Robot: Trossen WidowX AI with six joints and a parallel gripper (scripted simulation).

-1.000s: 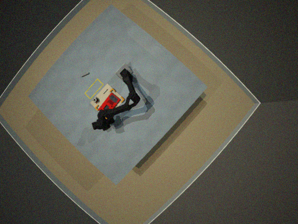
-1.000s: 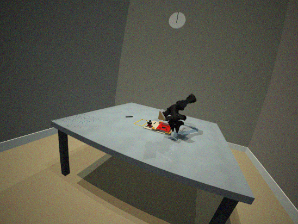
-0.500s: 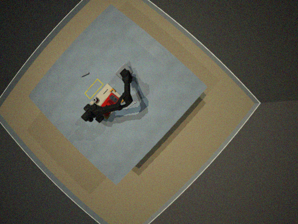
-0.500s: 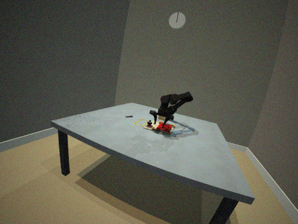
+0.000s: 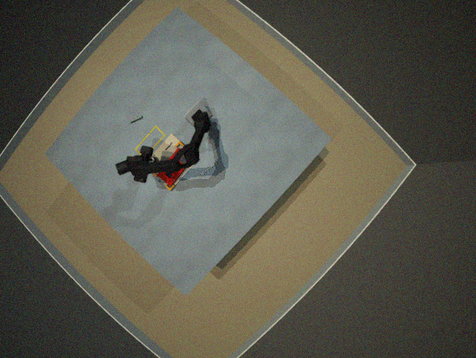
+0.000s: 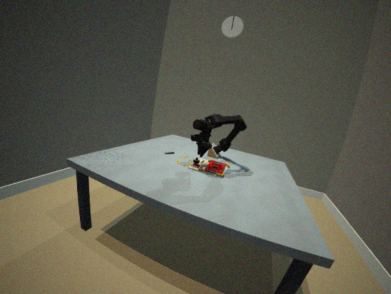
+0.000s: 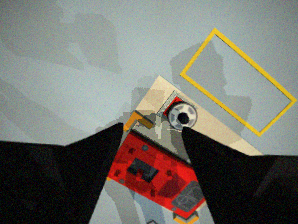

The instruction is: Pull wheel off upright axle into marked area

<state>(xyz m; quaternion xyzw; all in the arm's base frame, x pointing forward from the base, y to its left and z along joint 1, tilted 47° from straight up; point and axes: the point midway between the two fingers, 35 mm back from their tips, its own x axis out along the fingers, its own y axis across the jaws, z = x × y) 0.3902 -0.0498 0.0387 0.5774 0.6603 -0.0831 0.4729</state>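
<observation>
Right now my gripper tip is 3 cm past the wheel, 2 cm to the left of it and 5 cm above it. Also, from my gripper tip: light piece: 22 cm behind, 25 cm to the left, 9 cm below; thin upright axle: 3 cm behind, 3 cm to the right, 5 cm below; beige base plate: 9 cm behind, 7 cm to the left, 8 cm below.
</observation>
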